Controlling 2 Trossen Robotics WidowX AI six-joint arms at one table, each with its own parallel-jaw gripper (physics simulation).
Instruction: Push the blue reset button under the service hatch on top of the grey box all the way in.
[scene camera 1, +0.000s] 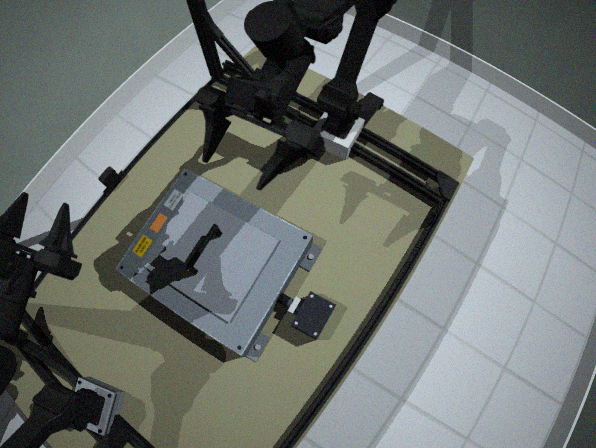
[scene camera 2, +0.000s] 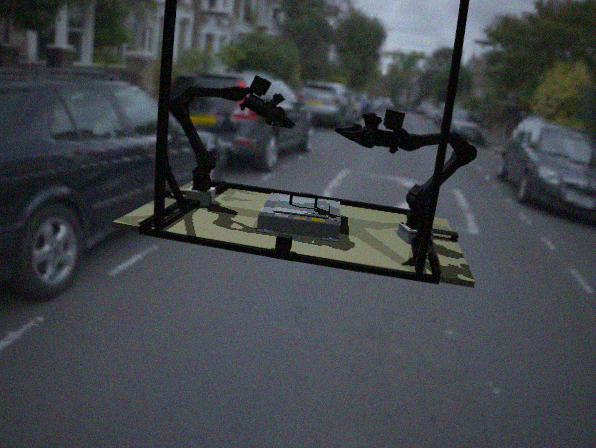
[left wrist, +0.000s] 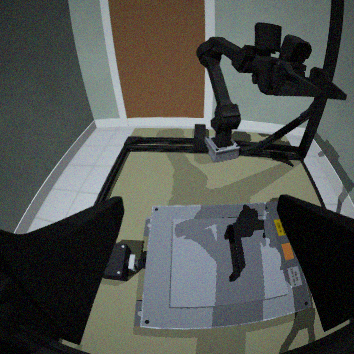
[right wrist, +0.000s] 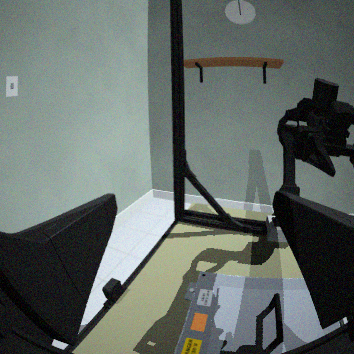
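The grey box (scene camera 1: 270, 290) (scene camera 2: 295, 227) (left wrist: 160, 250) lies flat on the table, with white, orange and yellow labels along one edge. Its hatch (scene camera 1: 250, 250) (left wrist: 195, 275) lies closed on top, with a black handle (scene camera 1: 202, 247) (left wrist: 239, 252) (right wrist: 279, 320) standing up from it. The blue button does not show in any view. My left gripper (scene camera 1: 232, 175) (scene camera 2: 292, 124) (left wrist: 203, 204) is open and empty, high above the table on the box's left side in scene camera 2. My right gripper (scene camera 1: 44, 200) (scene camera 2: 339, 131) (right wrist: 197, 200) is open and empty, high on the other side.
A small black module (scene camera 1: 315, 315) (left wrist: 117, 262) with a white connector sits beside the box. Black rails (scene camera 1: 360, 325) edge the table. Upright posts (scene camera 2: 162, 115) (scene camera 2: 454, 75) rise at both ends. A black block (scene camera 1: 109, 177) (scene camera 2: 283, 246) sits on the rail near the labelled side.
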